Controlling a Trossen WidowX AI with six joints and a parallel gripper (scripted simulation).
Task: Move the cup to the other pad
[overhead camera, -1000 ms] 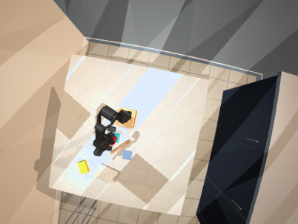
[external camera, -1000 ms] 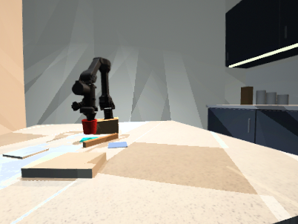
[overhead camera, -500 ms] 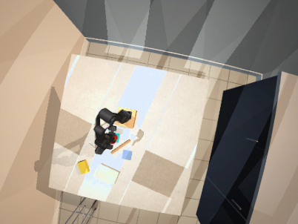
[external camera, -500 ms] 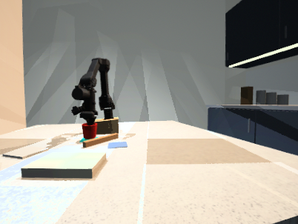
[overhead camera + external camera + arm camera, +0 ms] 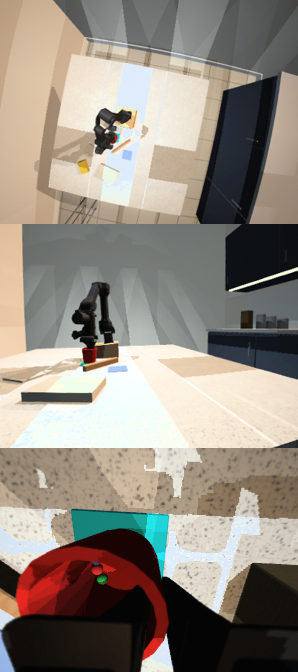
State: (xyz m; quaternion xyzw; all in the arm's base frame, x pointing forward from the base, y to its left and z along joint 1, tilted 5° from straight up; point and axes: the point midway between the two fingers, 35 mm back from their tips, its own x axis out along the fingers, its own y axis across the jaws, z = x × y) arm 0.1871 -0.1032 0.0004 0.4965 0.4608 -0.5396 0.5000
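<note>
My gripper tip is 30 mm short of the red cup. The rest, counted from my gripper tip: cyan pad: 50 mm below, 30 mm ahead; green marble: 50 mm ahead, 20 mm below, 10 mm to the left; red marble: 50 mm ahead, 20 mm below.
</note>
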